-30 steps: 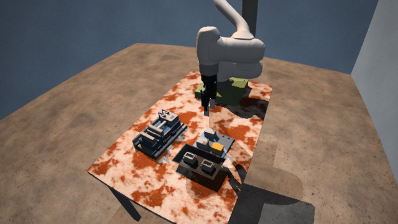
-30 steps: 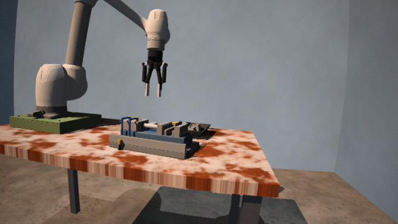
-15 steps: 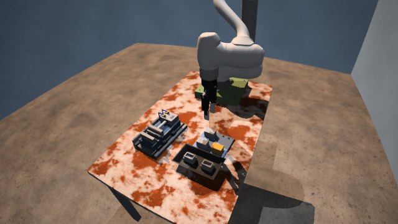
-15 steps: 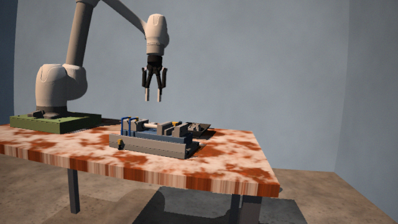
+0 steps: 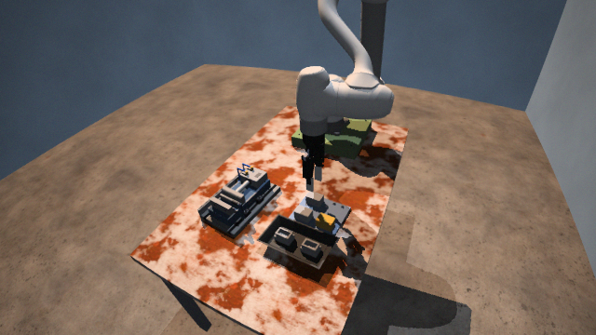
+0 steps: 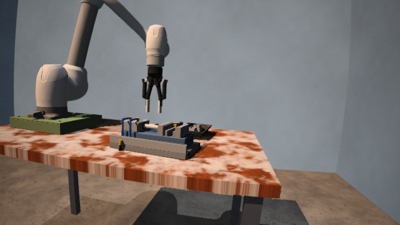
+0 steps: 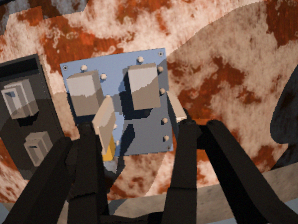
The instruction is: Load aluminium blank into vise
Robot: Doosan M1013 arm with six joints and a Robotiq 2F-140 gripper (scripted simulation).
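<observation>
Right now the infeed plate is 5 cm ahead of my hand, 4 cm to the left of it and 13 cm below it. Also, from my hand: brass blank 9 cm ahead, 9 cm to the left, 11 cm below; aluminium blank 9 cm ahead, 11 cm below; piston rod 11 cm ahead, 26 cm to the right, 5 cm below.
</observation>
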